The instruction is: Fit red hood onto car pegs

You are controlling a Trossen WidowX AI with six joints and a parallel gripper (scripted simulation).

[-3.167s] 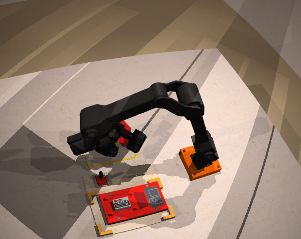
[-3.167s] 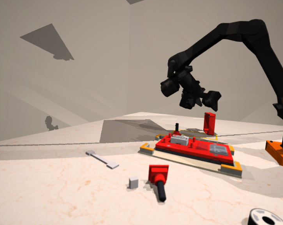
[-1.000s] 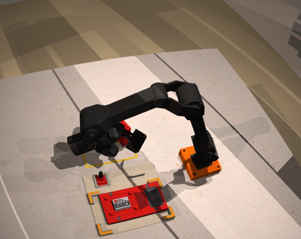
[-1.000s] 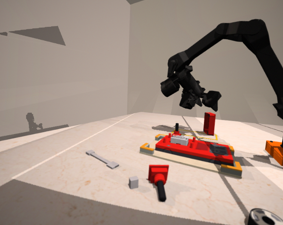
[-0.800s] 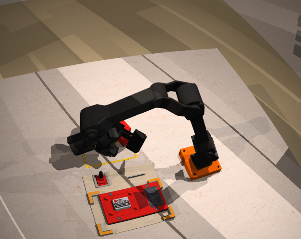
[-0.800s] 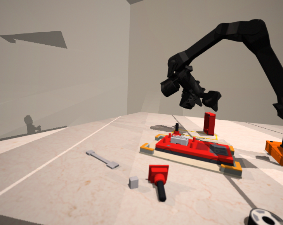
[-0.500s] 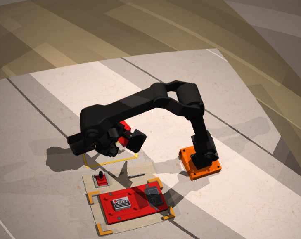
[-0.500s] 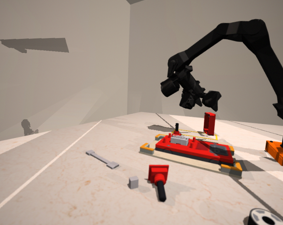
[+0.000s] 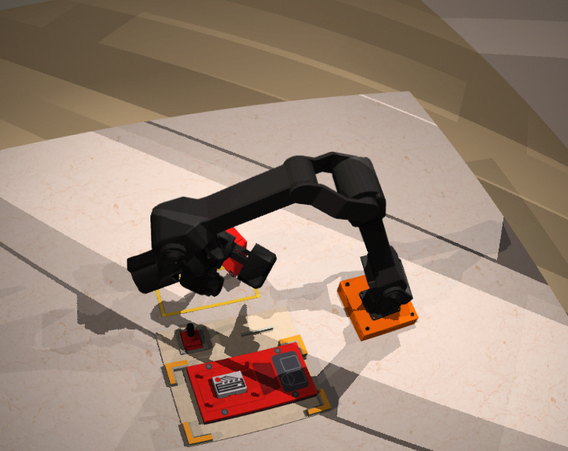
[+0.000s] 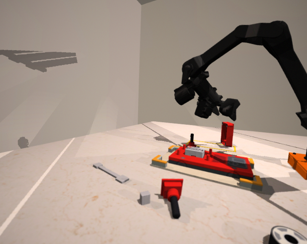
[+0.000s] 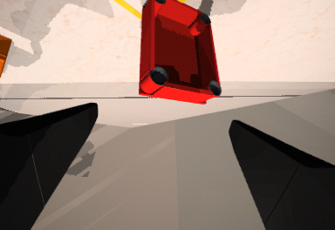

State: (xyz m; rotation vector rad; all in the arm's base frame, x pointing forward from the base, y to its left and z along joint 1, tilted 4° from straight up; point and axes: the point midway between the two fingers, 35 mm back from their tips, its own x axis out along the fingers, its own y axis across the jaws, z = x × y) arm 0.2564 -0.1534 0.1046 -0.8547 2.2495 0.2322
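My gripper tip is now 70 mm above the red hood, 30 mm to the left of it and 10 mm past it. The rest, counted from my gripper tip: grey bar: 390 mm to the left, 260 mm ahead, 120 mm below; then grey engine block: 230 mm to the left, 100 mm below, 90 mm ahead; then jig: 220 mm to the left, 110 mm below, 60 mm ahead.
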